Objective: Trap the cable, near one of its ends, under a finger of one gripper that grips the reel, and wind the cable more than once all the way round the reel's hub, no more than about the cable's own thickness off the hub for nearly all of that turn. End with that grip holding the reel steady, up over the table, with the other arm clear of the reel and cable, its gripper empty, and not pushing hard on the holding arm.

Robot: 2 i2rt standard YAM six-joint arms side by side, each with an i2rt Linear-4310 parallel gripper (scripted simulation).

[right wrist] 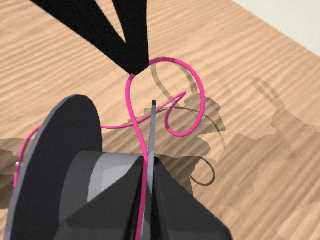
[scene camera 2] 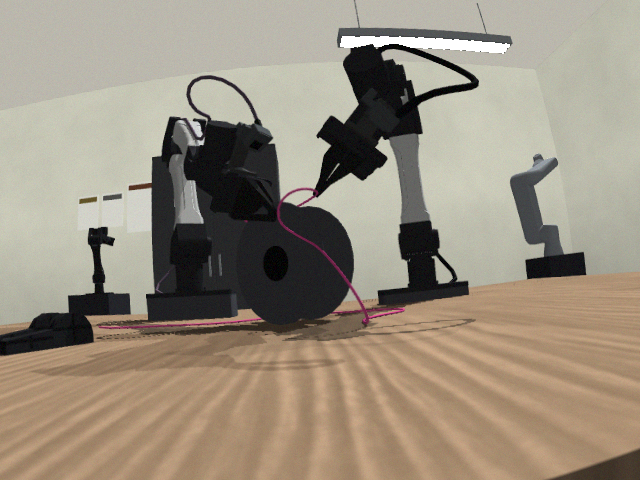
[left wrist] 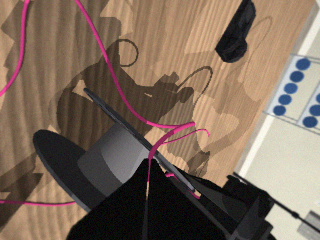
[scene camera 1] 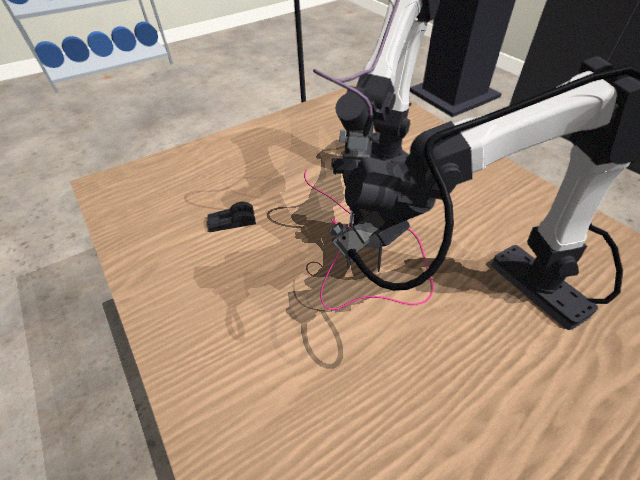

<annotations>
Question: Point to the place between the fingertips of my right gripper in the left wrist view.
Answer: At 170,170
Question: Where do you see a small black device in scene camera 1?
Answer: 240,214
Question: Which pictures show my right gripper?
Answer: The right wrist view, scene camera 2, the left wrist view and scene camera 1: all of them.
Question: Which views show my left gripper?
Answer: The right wrist view, scene camera 2, the left wrist view and scene camera 1: all of them.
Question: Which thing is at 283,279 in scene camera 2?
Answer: A dark grey reel.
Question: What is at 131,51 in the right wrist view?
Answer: My left gripper.
</annotations>
